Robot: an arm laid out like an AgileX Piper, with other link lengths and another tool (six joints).
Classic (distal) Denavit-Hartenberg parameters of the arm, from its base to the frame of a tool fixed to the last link. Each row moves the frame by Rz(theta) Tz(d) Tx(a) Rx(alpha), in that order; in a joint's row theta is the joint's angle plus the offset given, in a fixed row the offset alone. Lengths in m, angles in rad.
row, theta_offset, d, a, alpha
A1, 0, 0.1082, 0, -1.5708
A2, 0.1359, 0, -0.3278, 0
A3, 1.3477, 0, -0.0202, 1.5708
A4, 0, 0.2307, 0, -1.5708
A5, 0, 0, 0, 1.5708
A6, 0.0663, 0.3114, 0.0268, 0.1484
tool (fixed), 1.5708, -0.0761, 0, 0
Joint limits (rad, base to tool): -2.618..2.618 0..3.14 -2.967..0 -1.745..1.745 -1.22..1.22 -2.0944..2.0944
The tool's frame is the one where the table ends.
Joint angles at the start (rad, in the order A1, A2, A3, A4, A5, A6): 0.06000, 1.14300, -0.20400, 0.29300, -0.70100, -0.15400
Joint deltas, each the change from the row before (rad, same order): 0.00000, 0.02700, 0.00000, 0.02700, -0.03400, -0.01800; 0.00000, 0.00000, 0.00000, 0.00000, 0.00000, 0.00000; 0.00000, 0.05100, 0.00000, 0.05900, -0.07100, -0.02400; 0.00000, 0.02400, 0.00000, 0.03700, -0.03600, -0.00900; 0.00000, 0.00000, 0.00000, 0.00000, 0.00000, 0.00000; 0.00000, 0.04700, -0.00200, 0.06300, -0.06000, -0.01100; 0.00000, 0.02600, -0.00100, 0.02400, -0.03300, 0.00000; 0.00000, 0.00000, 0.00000, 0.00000, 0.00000, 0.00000; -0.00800, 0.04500, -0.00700, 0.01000, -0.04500, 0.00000; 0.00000, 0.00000, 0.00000, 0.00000, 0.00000, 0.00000
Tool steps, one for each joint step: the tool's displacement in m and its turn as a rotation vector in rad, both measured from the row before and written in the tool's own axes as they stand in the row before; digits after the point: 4 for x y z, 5 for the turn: -0.0045, 0.0000, 0.0054, -0.00629, -0.02458, -0.00212; 0.0000, 0.0000, 0.0000, 0.00000, 0.00000, 0.00000; -0.0103, 0.0010, 0.0103, -0.01550, -0.05595, 0.00855; -0.0065, 0.0006, 0.0052, -0.00778, -0.03502, 0.01058; 0.0000, 0.0000, 0.0000, 0.00000, 0.00000, 0.00000; -0.0114, -0.0006, 0.0096, -0.00820, -0.06291, 0.01600; -0.0045, -0.0003, 0.0050, -0.00607, -0.02757, 0.00617; 0.0000, 0.0000, 0.0000, 0.00000, 0.00000, 0.00000; -0.0038, -0.0006, 0.0088, -0.01077, -0.02825, -0.00674; 0.0000, 0.0000, 0.0000, 0.00000, 0.00000, 0.00000
